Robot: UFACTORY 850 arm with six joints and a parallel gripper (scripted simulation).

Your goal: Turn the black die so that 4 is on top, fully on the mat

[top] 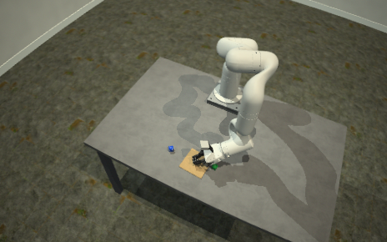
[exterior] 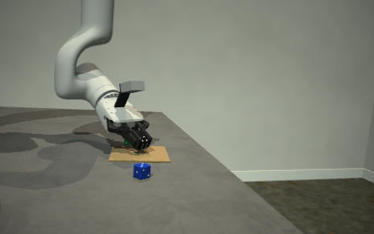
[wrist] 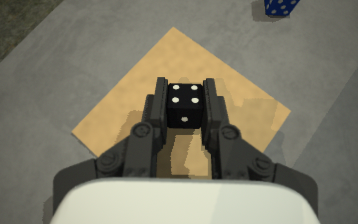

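Now: hand 40 mm above the tan mat. From my hand the other things lie so: blue die: 20 mm ahead, 160 mm to the right, 30 mm below; then green die: 40 mm behind, 100 mm to the left, 30 mm below; then black die: 10 mm below.
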